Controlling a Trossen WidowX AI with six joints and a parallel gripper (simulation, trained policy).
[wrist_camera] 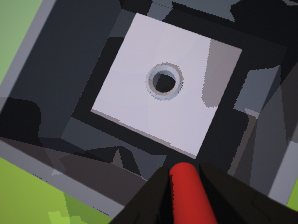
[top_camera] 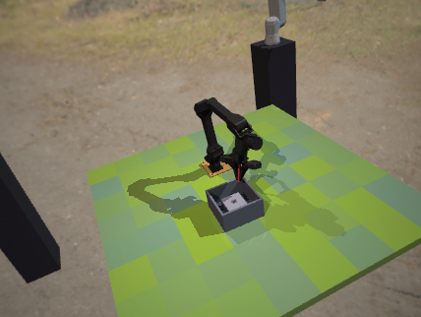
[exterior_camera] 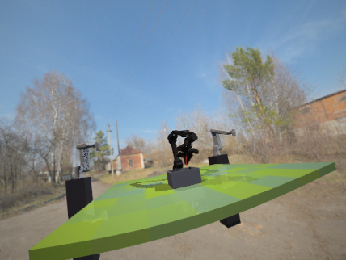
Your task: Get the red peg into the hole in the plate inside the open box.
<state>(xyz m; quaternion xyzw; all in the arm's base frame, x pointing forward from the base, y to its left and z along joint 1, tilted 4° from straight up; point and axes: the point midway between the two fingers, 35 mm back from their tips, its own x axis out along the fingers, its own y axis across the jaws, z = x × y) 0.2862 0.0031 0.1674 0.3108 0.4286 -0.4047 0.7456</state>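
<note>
The pale grey plate is 8 cm below my gripper tip, 5 cm to the right of it and 4 cm ahead of it. Also, from my gripper tip: red peg 3 cm above, 1 cm to the left, 1 cm behind; grey box 10 cm below, 5 cm to the right, 4 cm ahead.
</note>
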